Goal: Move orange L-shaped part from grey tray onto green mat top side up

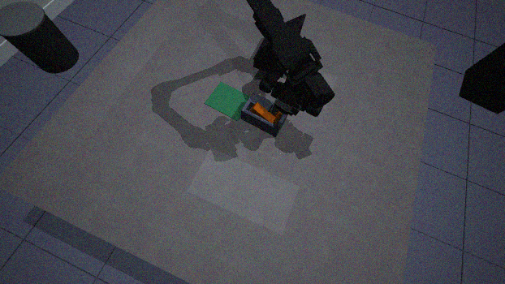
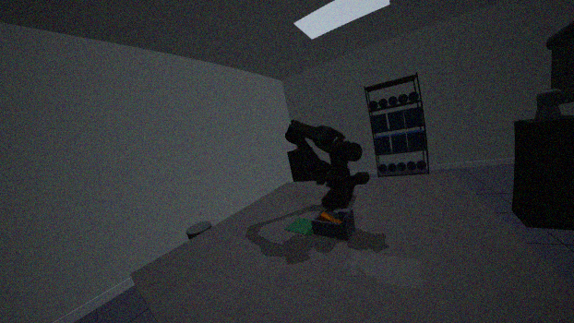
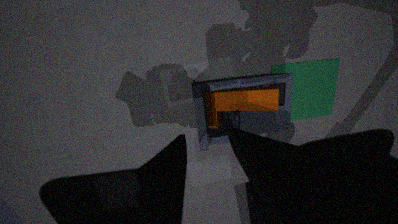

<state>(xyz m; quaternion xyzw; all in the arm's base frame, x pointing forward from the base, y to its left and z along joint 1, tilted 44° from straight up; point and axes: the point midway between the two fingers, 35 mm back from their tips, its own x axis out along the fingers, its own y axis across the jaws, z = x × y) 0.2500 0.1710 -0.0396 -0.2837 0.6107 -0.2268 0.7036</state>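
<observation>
The orange L-shaped part lies 10 mm behind my gripper tip, 50 mm to the right of it and 100 mm below it. Also, from my gripper tip: green mat: 220 mm to the right, 160 mm below.
</observation>
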